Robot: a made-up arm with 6 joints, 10 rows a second.
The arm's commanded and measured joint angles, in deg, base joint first. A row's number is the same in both.
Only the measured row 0 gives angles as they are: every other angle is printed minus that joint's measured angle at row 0.
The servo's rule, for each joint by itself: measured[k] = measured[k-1] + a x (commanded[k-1-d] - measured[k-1]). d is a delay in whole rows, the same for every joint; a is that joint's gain. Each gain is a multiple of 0.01, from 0.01 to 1. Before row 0 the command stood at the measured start. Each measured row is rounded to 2 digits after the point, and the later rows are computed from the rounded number. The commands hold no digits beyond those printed.
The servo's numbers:
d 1
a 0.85 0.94 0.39 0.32 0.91 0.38
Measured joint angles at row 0: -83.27 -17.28 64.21 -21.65 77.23 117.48
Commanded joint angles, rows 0 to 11: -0.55 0.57 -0.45 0.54 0.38 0.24; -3.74 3.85 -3.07 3.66 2.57 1.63; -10.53 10.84 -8.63 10.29 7.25 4.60; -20.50 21.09 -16.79 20.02 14.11 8.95; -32.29 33.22 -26.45 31.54 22.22 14.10; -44.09 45.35 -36.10 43.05 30.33 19.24; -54.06 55.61 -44.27 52.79 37.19 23.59; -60.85 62.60 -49.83 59.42 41.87 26.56; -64.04 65.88 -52.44 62.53 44.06 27.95; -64.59 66.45 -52.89 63.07 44.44 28.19; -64.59 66.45 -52.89 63.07 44.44 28.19; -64.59 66.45 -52.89 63.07 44.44 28.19
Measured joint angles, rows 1 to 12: 0.00 0.00 0.00 0.00 0.00 0.00; -0.47 0.54 -0.18 0.17 0.35 0.09; -3.25 3.65 -1.31 1.29 2.37 0.68; -9.44 10.41 -4.16 4.17 6.81 2.17; -18.84 20.45 -9.09 9.24 13.45 4.75; -30.27 32.45 -15.86 16.38 21.43 8.30; -42.02 44.58 -23.75 24.91 29.53 12.46; -52.25 54.95 -31.75 33.83 36.50 16.69; -59.56 62.14 -38.80 42.02 41.39 20.44; -63.37 65.66 -44.12 48.58 43.82 23.29; -64.41 66.40 -47.54 53.22 44.38 25.15; -64.56 66.45 -49.63 56.37 44.43 26.31
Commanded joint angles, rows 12 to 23: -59.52 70.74 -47.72 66.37 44.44 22.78; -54.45 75.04 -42.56 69.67 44.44 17.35; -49.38 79.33 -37.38 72.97 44.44 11.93; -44.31 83.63 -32.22 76.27 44.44 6.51; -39.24 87.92 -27.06 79.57 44.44 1.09; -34.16 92.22 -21.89 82.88 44.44 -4.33; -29.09 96.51 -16.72 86.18 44.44 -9.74; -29.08 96.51 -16.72 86.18 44.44 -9.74; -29.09 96.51 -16.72 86.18 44.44 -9.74; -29.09 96.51 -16.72 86.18 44.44 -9.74; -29.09 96.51 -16.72 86.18 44.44 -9.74; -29.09 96.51 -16.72 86.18 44.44 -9.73
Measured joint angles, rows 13 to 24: -64.59 66.45 -50.90 58.51 44.44 27.02; -60.28 70.48 -49.66 61.03 44.44 25.41; -55.32 74.77 -46.89 63.79 44.44 22.35; -50.27 79.06 -43.18 66.73 44.44 18.39; -45.20 83.36 -38.91 69.78 44.44 13.88; -40.13 87.65 -34.29 72.91 44.44 9.02; -35.06 91.95 -29.45 76.10 44.44 3.95; -29.99 96.24 -24.49 79.33 44.44 -1.25; -29.22 96.49 -21.46 81.52 44.44 -4.48; -29.11 96.51 -19.61 83.01 44.44 -6.48; -29.09 96.51 -18.48 84.02 44.44 -7.72; -29.09 96.51 -17.79 84.71 44.44 -8.49
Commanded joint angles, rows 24 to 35: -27.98 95.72 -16.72 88.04 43.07 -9.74; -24.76 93.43 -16.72 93.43 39.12 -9.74; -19.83 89.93 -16.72 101.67 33.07 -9.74; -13.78 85.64 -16.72 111.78 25.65 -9.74; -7.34 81.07 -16.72 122.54 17.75 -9.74; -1.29 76.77 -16.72 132.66 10.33 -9.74; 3.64 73.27 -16.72 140.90 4.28 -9.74; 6.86 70.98 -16.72 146.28 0.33 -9.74; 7.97 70.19 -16.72 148.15 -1.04 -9.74; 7.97 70.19 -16.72 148.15 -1.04 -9.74; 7.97 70.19 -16.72 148.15 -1.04 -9.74; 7.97 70.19 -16.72 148.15 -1.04 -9.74
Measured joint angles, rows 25 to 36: -29.09 96.51 -17.37 85.18 44.44 -8.96; -28.15 95.77 -17.12 86.10 43.19 -9.26; -25.27 93.57 -16.96 88.45 39.49 -9.44; -20.65 90.15 -16.87 92.68 33.65 -9.55; -14.81 85.91 -16.81 98.79 26.37 -9.62; -8.46 81.36 -16.77 106.39 18.53 -9.67; -2.37 77.05 -16.75 114.80 11.07 -9.70; 2.74 73.50 -16.74 123.15 4.89 -9.72; 6.24 71.13 -16.73 130.55 0.74 -9.73; 7.71 70.25 -16.73 136.18 -0.88 -9.73; 7.93 70.19 -16.73 140.01 -1.03 -9.73; 7.96 70.19 -16.73 142.61 -1.04 -9.73
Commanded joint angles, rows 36 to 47: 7.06 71.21 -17.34 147.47 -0.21 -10.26; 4.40 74.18 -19.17 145.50 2.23 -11.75; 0.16 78.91 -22.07 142.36 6.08 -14.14; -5.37 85.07 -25.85 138.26 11.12 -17.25; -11.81 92.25 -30.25 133.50 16.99 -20.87; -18.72 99.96 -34.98 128.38 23.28 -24.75; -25.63 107.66 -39.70 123.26 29.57 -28.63; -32.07 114.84 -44.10 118.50 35.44 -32.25; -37.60 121.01 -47.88 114.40 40.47 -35.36; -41.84 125.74 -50.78 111.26 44.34 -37.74; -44.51 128.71 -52.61 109.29 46.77 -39.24; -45.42 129.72 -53.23 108.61 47.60 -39.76
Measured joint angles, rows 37 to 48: 7.97 70.19 -16.73 144.38 -1.04 -9.73; 7.20 71.15 -16.97 145.37 -0.28 -9.93; 4.82 74.00 -17.83 145.41 2.00 -10.62; 0.86 78.62 -19.48 144.43 5.71 -11.96; -4.44 84.68 -21.96 142.46 10.63 -13.97; -10.70 91.80 -25.19 139.59 16.42 -16.59; -17.52 99.47 -29.01 136.00 22.66 -19.69; -24.41 107.17 -33.18 131.92 28.95 -23.09; -30.92 114.38 -37.44 127.63 34.86 -26.57; -36.60 120.61 -41.51 123.40 39.97 -29.91; -41.05 125.43 -45.13 119.52 43.95 -32.89; -43.99 128.51 -48.05 116.25 46.52 -35.30
